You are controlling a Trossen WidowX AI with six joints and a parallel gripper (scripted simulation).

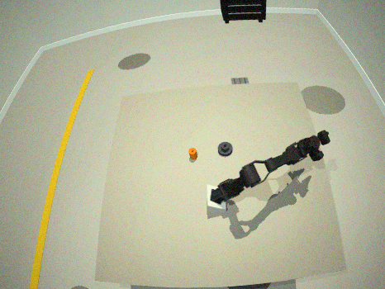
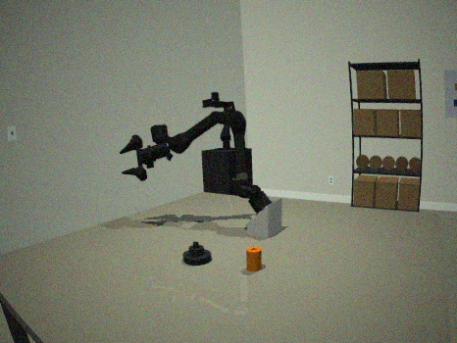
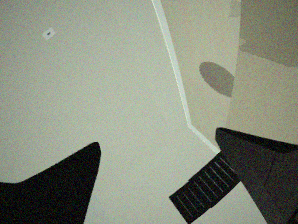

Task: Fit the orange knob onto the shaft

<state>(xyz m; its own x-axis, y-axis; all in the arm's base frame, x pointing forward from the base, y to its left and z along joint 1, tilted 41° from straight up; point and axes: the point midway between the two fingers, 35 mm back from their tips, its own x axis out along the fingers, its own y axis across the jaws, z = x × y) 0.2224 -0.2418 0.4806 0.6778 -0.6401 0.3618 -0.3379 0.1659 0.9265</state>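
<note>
My gripper tip is now 68 cm to the right of the orange knob and 23 cm above it. Also, from my gripper tip: dark round pedestal (5 cm ahead, 51 cm to the left, 23 cm below).
</note>
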